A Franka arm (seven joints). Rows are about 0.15 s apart.
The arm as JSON. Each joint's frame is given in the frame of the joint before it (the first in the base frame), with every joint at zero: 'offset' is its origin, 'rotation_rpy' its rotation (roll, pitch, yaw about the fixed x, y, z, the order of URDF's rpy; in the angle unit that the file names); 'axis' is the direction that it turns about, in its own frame. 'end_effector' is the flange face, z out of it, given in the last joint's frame.
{
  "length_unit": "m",
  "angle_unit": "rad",
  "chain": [
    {
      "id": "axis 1",
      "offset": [
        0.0,
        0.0,
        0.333
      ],
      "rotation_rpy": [
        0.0,
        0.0,
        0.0
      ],
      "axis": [
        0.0,
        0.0,
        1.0
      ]
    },
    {
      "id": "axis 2",
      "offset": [
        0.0,
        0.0,
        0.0
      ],
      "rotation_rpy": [
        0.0,
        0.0,
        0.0
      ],
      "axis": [
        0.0,
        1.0,
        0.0
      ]
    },
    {
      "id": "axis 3",
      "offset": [
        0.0,
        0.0,
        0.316
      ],
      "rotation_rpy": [
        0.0,
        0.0,
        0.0
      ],
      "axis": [
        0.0,
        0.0,
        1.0
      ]
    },
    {
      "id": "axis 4",
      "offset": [
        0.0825,
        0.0,
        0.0
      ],
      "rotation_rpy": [
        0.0,
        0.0,
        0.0
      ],
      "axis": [
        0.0,
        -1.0,
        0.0
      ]
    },
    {
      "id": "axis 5",
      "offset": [
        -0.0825,
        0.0,
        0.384
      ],
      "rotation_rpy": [
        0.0,
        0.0,
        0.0
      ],
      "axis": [
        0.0,
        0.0,
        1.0
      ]
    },
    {
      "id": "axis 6",
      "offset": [
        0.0,
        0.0,
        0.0
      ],
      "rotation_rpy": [
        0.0,
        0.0,
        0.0
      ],
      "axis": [
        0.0,
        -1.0,
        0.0
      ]
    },
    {
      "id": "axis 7",
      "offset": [
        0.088,
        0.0,
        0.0
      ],
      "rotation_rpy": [
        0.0,
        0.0,
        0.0
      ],
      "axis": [
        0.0,
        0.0,
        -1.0
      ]
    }
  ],
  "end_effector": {
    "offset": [
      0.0,
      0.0,
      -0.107
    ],
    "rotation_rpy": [
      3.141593,
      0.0,
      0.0
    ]
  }
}
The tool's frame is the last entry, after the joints.
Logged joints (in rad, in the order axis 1, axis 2, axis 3, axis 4, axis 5, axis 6, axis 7), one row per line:
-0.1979 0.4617 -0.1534 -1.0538 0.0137 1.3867 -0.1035
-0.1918 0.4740 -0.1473 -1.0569 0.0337 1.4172 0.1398
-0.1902 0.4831 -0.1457 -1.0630 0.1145 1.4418 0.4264
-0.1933 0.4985 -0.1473 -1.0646 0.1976 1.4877 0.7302
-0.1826 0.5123 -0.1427 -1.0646 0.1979 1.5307 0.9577
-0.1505 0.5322 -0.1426 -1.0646 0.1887 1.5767 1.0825
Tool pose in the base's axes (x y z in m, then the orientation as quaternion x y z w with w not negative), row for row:
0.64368 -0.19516 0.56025 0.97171 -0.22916 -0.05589 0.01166
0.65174 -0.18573 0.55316 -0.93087 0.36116 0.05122 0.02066
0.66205 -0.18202 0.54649 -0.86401 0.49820 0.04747 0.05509
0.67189 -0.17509 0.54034 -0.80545 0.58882 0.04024 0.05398
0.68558 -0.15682 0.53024 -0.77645 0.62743 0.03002 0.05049
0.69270 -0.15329 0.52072 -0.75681 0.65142 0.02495 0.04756
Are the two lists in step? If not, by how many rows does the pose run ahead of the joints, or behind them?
The pose runs 1 row ahead of the joints: the pose in row i belongs to the joints in row i + 1.
